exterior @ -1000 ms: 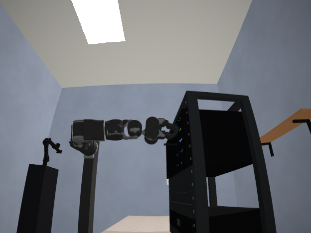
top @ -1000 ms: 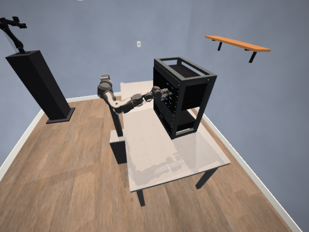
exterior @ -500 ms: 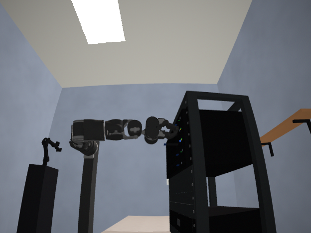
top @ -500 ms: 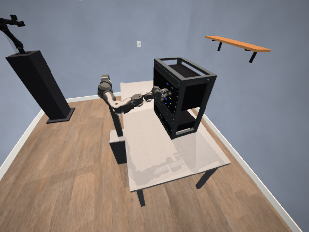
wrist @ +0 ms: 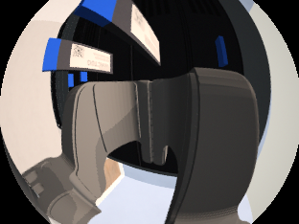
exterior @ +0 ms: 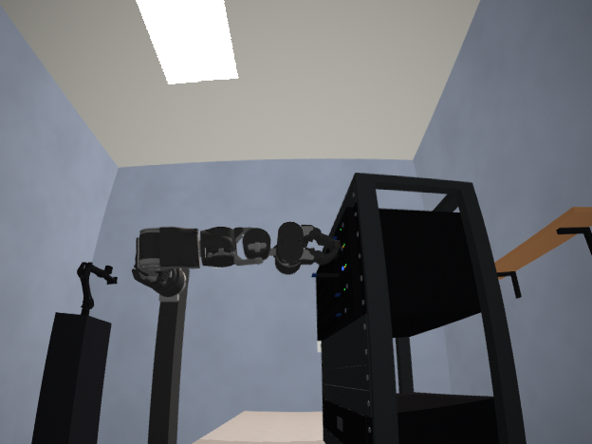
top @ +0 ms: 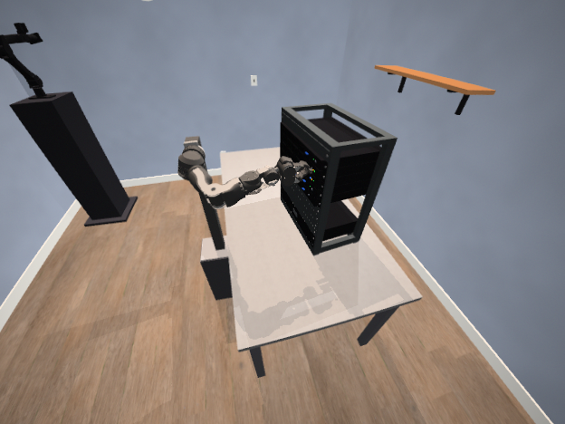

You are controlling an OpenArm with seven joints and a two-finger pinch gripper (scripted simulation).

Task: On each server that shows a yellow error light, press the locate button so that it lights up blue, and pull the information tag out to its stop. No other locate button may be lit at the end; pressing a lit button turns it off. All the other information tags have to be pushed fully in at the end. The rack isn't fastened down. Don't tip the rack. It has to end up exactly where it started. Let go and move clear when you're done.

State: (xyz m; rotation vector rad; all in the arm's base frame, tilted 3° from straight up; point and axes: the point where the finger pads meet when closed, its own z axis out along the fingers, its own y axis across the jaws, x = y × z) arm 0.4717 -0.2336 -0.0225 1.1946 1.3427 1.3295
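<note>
My hand is 2 cm short of the locate button. Round my hand: information tag: 5 cm to the left, 1 cm behind.
</note>
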